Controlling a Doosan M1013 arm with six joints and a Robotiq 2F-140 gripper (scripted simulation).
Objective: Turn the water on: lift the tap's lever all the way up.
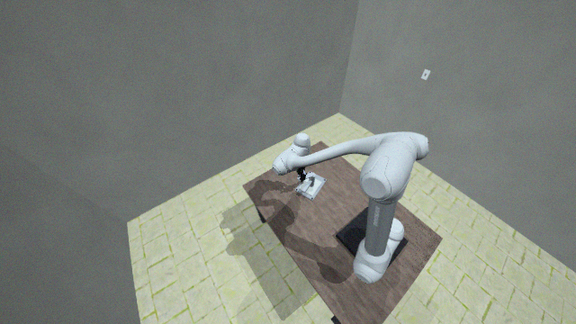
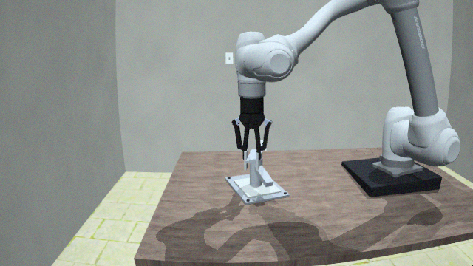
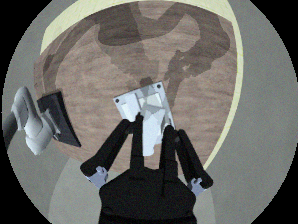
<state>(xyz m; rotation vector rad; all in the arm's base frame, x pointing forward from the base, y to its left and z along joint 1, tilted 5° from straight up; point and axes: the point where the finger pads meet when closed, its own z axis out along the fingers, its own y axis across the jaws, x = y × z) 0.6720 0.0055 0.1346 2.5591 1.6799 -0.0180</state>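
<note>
Now: the lever 20 mm behind my hand and 40 mm to the right of it. Round my hand: tap 30 mm behind, 60 mm to the right, 50 mm below.
</note>
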